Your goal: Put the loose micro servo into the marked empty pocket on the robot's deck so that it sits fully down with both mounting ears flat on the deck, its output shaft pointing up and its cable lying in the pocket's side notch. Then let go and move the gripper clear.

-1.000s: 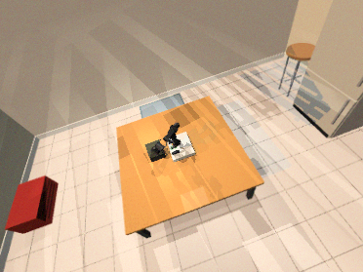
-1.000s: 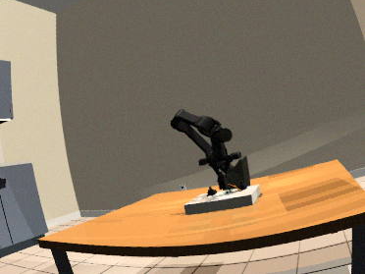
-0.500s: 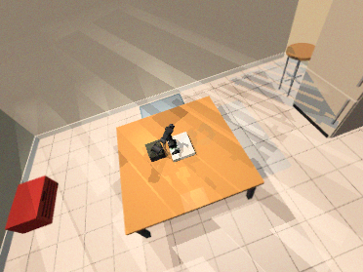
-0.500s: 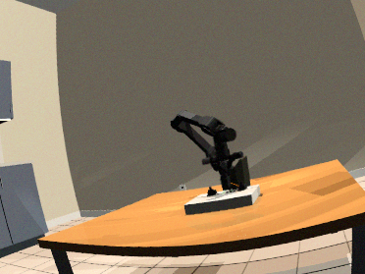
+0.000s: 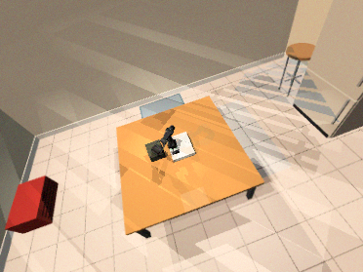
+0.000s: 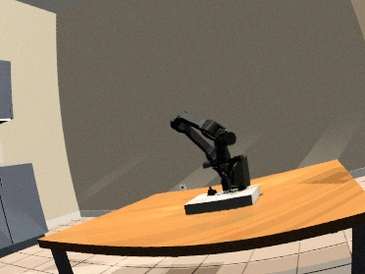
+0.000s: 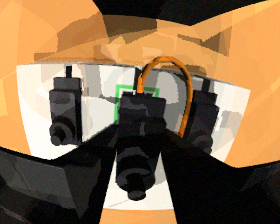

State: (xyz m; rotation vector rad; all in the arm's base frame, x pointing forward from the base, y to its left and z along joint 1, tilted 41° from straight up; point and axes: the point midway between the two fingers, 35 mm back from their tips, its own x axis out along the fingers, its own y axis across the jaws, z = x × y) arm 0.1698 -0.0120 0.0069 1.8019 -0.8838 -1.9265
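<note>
Now: gripper tip 12 cm short of the white deck, 2 cm to the left of it and 8 cm above it.
</note>
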